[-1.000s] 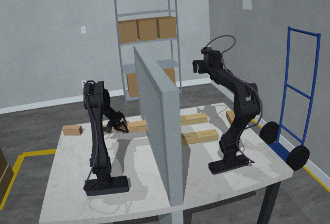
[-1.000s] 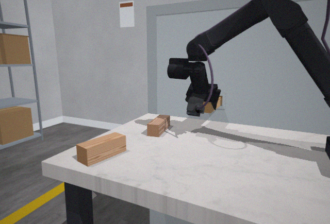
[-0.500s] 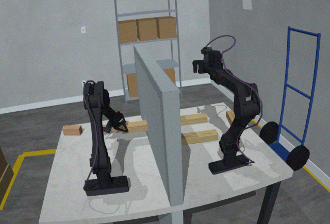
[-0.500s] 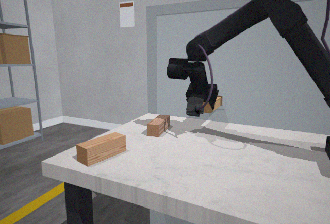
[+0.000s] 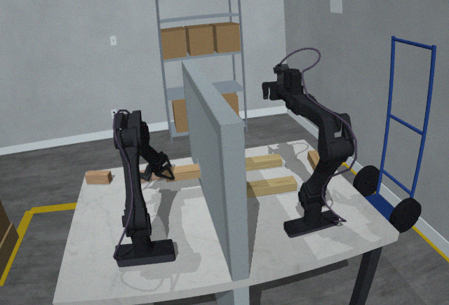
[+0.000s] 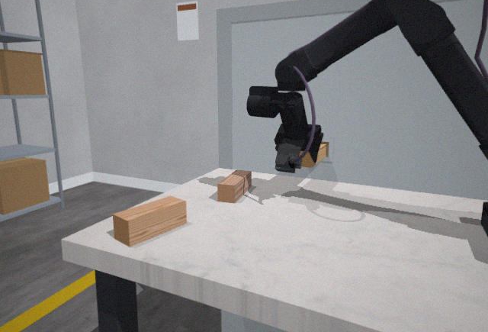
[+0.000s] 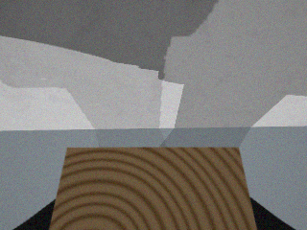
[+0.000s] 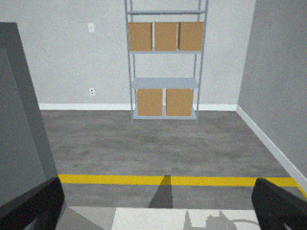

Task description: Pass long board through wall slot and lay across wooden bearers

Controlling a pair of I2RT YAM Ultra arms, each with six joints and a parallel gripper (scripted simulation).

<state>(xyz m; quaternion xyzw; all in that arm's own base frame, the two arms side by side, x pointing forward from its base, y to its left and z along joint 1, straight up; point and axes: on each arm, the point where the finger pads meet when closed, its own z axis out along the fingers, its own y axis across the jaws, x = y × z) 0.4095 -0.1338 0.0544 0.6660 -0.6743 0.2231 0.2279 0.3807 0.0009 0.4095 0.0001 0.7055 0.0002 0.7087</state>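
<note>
Right now the long board is 330 mm below my right hand, 320 mm to the left of it and 20 mm ahead of it.
</note>
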